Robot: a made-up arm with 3 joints. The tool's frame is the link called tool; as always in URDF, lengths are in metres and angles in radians. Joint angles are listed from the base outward. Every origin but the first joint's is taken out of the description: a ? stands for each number. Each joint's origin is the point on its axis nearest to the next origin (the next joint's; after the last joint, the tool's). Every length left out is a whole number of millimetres.
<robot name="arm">
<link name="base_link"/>
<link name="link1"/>
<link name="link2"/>
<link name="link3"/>
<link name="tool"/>
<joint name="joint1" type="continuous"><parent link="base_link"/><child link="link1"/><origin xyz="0.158 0.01 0.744" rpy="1.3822 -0.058 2.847"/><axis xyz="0 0 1"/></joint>
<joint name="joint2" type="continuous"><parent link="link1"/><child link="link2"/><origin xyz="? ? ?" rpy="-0.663 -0.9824 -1.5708"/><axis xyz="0 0 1"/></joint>
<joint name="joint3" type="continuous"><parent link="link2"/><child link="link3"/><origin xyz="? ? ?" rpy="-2.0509 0.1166 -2.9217"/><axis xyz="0 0 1"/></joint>
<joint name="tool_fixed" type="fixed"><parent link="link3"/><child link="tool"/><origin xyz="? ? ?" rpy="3.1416 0 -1.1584"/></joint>
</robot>
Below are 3 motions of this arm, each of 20 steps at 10 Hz.
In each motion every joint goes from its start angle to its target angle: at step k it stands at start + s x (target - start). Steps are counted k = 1, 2, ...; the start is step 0. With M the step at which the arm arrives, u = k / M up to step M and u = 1 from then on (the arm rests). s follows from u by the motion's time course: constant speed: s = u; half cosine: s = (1 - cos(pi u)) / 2; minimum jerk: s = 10 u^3 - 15 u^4 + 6 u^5.
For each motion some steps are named. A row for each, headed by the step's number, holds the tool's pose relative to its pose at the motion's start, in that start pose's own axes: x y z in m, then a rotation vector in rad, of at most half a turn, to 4 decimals.
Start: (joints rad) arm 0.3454 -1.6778 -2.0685
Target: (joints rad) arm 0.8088 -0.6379 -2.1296
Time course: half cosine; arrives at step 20
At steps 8, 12, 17, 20:
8: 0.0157 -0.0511 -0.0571 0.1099 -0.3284 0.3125
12: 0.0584 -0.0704 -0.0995 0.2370 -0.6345 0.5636
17: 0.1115 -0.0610 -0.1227 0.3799 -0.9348 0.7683
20: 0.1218 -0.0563 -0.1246 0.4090 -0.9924 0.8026

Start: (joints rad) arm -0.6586 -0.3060 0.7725
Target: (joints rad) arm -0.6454 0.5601 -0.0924
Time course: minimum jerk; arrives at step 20
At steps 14, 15, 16, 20:
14: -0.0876 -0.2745 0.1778 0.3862 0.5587 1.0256
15: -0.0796 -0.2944 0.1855 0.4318 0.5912 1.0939
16: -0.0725 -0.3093 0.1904 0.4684 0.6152 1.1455
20: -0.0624 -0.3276 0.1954 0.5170 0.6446 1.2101

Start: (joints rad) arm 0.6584 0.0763 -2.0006
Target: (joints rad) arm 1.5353 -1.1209 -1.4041
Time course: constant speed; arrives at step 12
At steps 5, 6, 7, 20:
5: 0.0980 0.1211 0.1145 0.2306 0.2896 -0.5389
6: 0.1216 0.1326 0.1396 0.2767 0.3637 -0.6284
7: 0.1453 0.1400 0.1642 0.3214 0.4432 -0.7106
20: 0.2504 0.1292 0.2676 0.5007 0.9129 -0.9929

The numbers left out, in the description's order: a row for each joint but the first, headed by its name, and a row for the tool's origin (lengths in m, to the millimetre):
joint2: -0.04 -0.063 0
joint3: 0.03 -0.142 0
tool: -0.247 0.132 0

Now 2 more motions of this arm.
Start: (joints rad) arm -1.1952 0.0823 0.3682
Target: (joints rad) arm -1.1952 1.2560 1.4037
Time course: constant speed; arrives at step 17
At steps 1, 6, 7, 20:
1: -0.0022 0.0123 0.0168 0.0361 0.0496 -0.0292
6: -0.0006 0.0590 0.1039 0.1687 0.3270 -0.1713
7: 0.0022 0.0656 0.1208 0.1851 0.3873 -0.1981
20: 0.0557 0.0993 0.2462 0.1458 1.0264 -0.4033

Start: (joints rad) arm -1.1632 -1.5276 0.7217
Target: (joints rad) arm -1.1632 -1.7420 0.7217
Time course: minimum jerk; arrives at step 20
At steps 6, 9, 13, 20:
6: 0.0077 0.0017 -0.0077 -0.0093 -0.0296 -0.0160
9: 0.0196 0.0040 -0.0188 -0.0233 -0.0739 -0.0400
13: 0.0382 0.0065 -0.0342 -0.0438 -0.1390 -0.0752
20: 0.0509 0.0076 -0.0437 -0.0573 -0.1817 -0.0984

